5 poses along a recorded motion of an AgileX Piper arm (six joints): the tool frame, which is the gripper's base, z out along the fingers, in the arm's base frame.
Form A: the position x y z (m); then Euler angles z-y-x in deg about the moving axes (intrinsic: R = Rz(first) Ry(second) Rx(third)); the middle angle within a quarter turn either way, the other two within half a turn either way.
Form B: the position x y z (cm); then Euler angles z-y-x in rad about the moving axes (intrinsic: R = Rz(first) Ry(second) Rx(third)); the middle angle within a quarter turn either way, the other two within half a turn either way. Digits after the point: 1 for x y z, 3 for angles.
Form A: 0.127 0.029 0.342 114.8 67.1 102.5
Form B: 12.7 2.9 34.2 2.004 1.171 1.789
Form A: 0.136 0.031 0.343 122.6 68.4 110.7
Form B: 13.6 3.1 34.3 2.140 1.194 1.932
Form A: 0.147 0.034 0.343 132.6 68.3 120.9
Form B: 14.7 3.4 34.3 2.314 1.192 2.110
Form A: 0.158 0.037 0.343 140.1 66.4 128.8
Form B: 15.8 3.7 34.3 2.445 1.159 2.248
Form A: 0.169 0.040 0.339 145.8 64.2 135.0
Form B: 16.9 4.0 33.9 2.545 1.121 2.356
